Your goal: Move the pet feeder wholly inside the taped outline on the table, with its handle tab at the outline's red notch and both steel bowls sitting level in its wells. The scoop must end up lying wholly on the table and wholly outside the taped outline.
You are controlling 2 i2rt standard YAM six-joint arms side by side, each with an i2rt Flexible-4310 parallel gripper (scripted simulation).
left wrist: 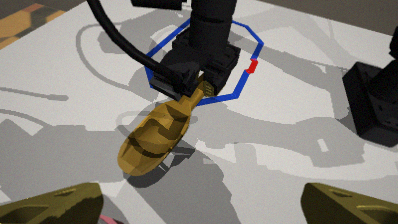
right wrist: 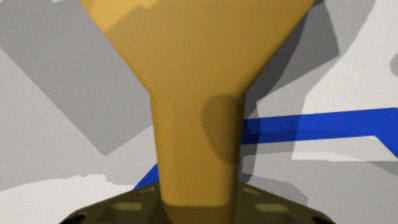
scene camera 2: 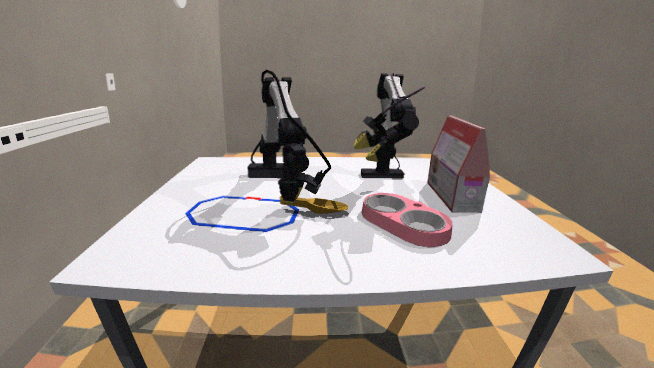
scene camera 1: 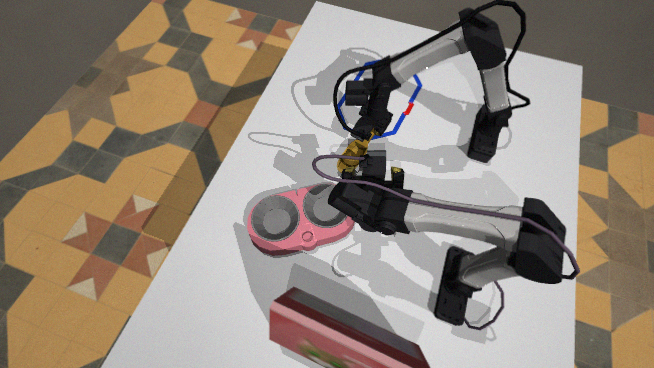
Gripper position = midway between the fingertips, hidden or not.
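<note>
My left gripper (scene camera 2: 359, 153) is visible to me, and the left wrist view gives me my left gripper (left wrist: 201, 191) too. I also see my right gripper (right wrist: 199, 190). There is a pink pet feeder (scene camera 1: 307, 236), and scene camera 2 shows the pink pet feeder (scene camera 2: 391, 222) as well, though in the right wrist view the pink pet feeder is out of frame. A yellow scoop (right wrist: 197, 69) is here, and the left wrist view has the yellow scoop (left wrist: 146, 147) too. I see a food bag (scene camera 2: 459, 173); in the left wrist view the food bag is out of frame.
</note>
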